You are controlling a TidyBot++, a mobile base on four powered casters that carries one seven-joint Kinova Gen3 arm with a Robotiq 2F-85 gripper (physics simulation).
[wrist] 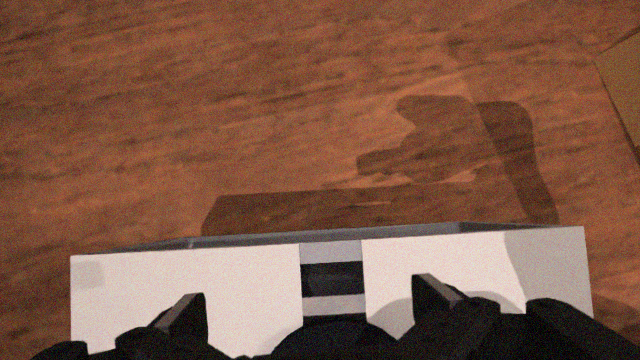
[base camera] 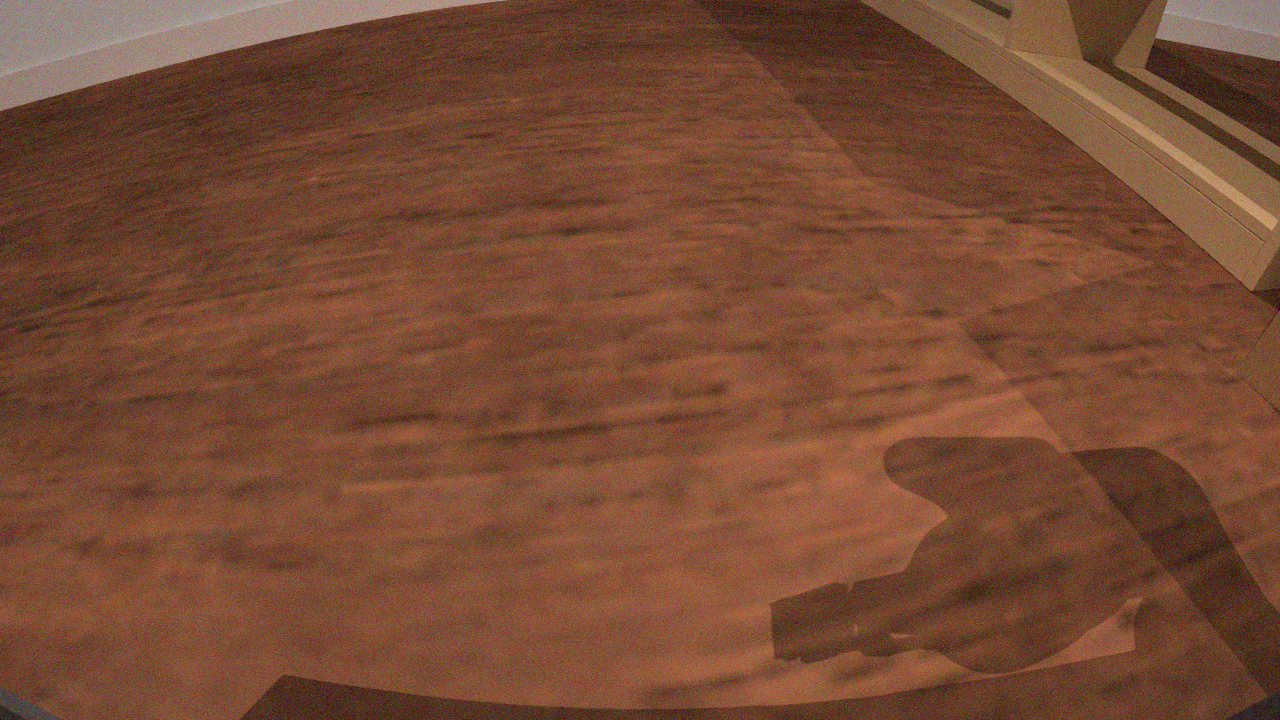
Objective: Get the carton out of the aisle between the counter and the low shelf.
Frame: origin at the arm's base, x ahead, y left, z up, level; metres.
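Seen in the pictures: gripper, fingertip midpoint: point(wrist: 310, 306).
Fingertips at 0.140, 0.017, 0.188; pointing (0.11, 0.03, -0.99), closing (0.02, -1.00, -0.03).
A point is followed by its place in that frame, as x, y, z.
A tan flat-sided thing, which looks like a corner of the carton point(base camera: 1263, 362) @[0.456, -0.598, -0.369] point(wrist: 622, 82) @[0.405, -0.616, -0.356], shows at the right edge of both views; most of it is out of view. My gripper point(wrist: 310, 306) @[0.140, 0.017, 0.188] is open over the robot's own white base top, with its fingers wide apart and nothing between them. It is well apart from the tan corner. A light wooden frame point(base camera: 1118, 154) @[0.893, -0.696, -0.364] stands on the floor at the upper right of the base camera view; I cannot tell if it is the low shelf. The counter does not show in either view.
A pale wall with a white skirting board point(base camera: 179, 55) @[1.601, 1.173, -0.378] runs along the upper left of the base camera view. The brown wooden floor point(base camera: 447, 295) @[0.570, 0.163, -0.396] point(wrist: 200, 100) @[0.422, 0.235, -0.396] lies in front of the base, with the shadows of the arm and base across it.
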